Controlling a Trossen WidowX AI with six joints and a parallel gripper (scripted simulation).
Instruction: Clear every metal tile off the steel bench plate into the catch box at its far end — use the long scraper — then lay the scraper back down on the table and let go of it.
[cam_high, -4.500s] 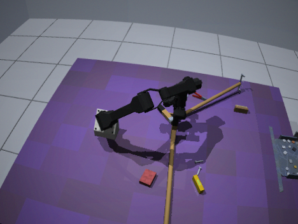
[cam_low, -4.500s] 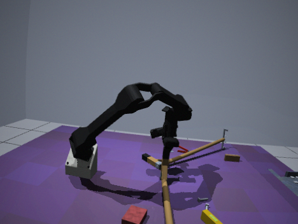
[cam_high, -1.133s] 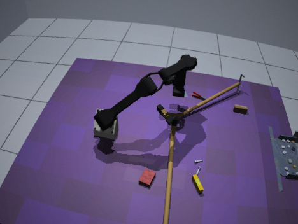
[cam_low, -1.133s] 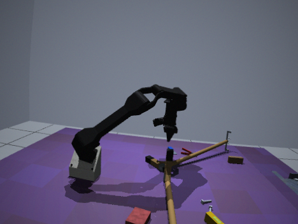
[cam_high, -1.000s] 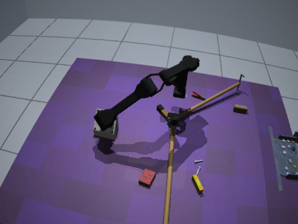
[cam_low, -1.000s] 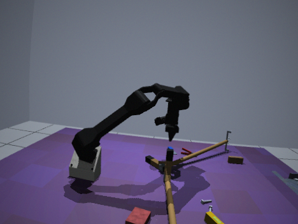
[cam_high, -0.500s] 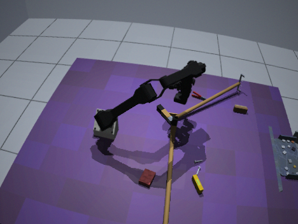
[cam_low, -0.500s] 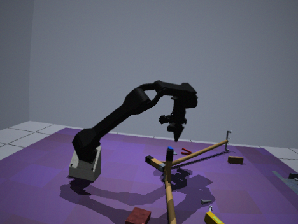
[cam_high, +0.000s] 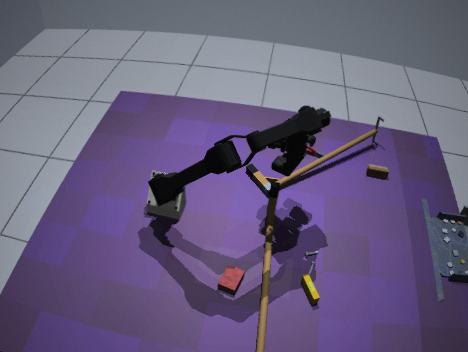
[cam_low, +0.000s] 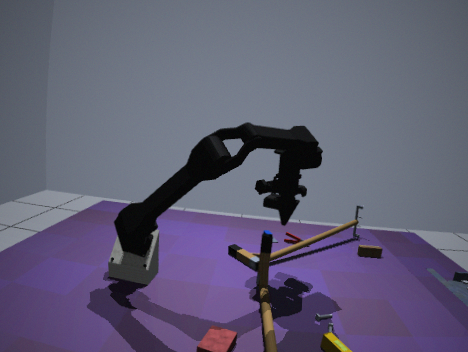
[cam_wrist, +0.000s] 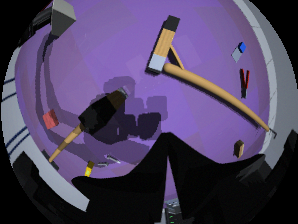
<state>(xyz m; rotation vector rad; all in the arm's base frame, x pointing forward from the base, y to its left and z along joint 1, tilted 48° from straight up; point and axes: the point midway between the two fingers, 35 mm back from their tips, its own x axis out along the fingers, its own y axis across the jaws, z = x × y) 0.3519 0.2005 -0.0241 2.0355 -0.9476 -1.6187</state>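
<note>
The long scraper lies 20 mm ahead of my gripper tip, 340 mm to the right of it and 100 mm below it. Also, from my gripper tip: red block (80 mm behind, 360 mm to the right, 150 mm below); yellow block (160 mm ahead, 320 mm to the right, 130 mm below); blue item (60 mm behind, 310 mm to the left, 150 mm below).
</note>
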